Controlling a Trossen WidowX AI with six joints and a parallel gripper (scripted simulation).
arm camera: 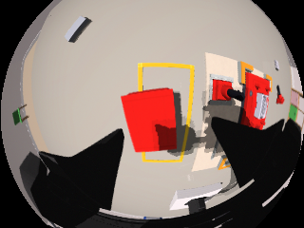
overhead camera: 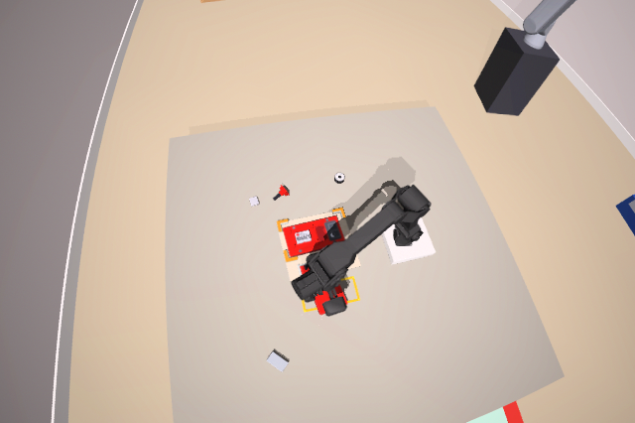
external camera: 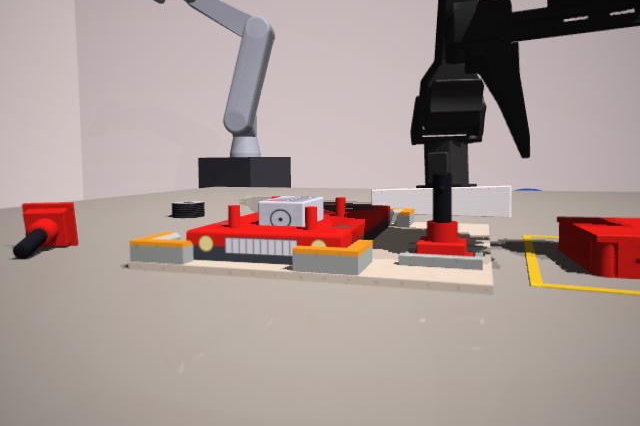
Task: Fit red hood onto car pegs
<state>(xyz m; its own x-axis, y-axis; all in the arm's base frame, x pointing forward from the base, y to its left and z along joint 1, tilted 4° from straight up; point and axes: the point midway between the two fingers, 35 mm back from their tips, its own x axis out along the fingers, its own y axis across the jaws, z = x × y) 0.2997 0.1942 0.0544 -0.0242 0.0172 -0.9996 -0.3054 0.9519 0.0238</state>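
The red hood is 6 cm below my gripper tip, 3 cm behind it and 2 cm to the left of it. From my gripper tip the other things lie so: grey engine block (20 cm to the right, 6 cm ahead, 5 cm below); then black wheel (46 cm to the right, 9 cm behind, 6 cm below); then jig (20 cm to the right, 6 cm below, 2 cm ahead).
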